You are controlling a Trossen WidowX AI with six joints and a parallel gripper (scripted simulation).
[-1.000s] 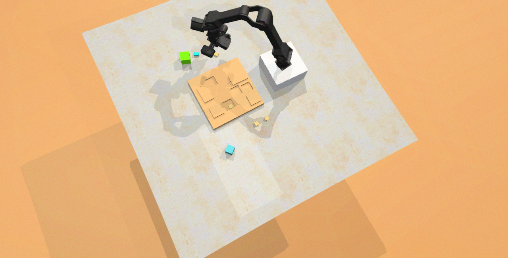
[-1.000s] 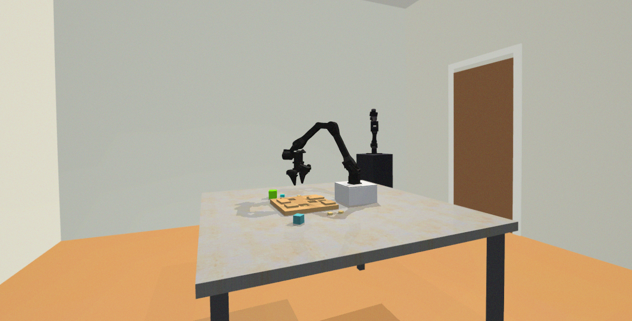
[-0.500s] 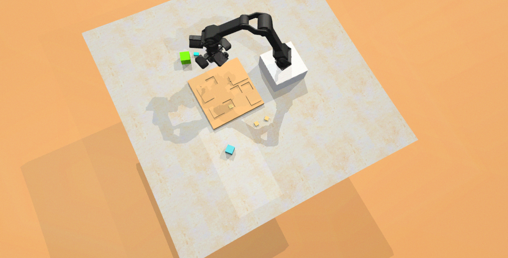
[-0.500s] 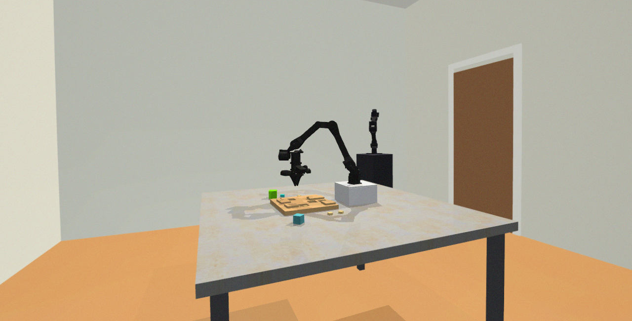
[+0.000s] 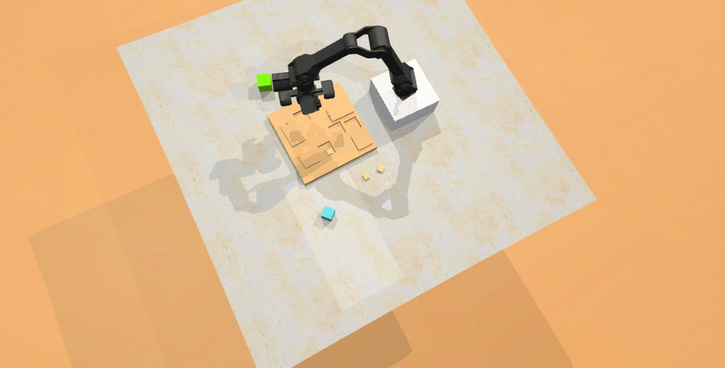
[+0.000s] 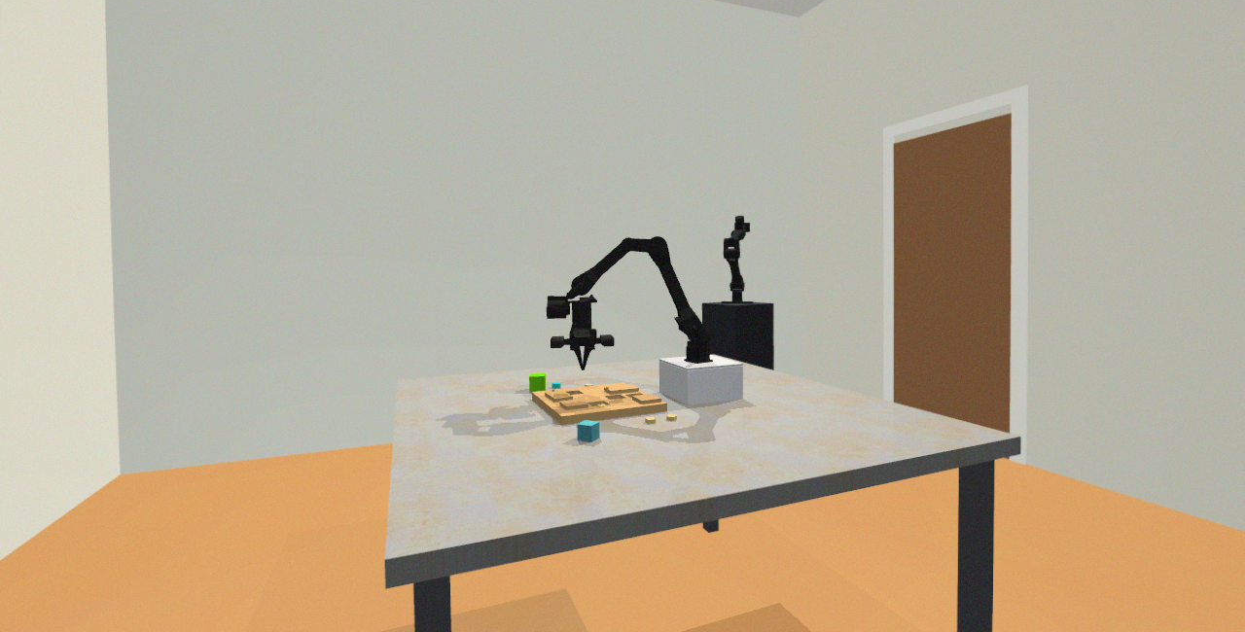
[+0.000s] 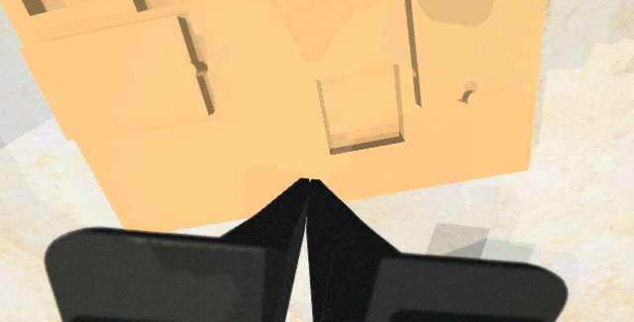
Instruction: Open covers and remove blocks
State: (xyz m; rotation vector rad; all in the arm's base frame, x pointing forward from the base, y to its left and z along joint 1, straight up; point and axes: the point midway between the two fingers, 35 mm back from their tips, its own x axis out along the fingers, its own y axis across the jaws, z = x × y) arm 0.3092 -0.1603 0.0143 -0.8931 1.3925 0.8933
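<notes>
Now: the tan puzzle board 120 mm to the left of my gripper tip and 60 mm below it. Also, from my gripper tip: small cyan block: 10 mm ahead, 180 mm to the right, 80 mm below; green cube: 70 mm ahead, 180 mm to the right, 60 mm below; cyan cube: 160 mm ahead, 360 mm to the left, 70 mm below.
</notes>
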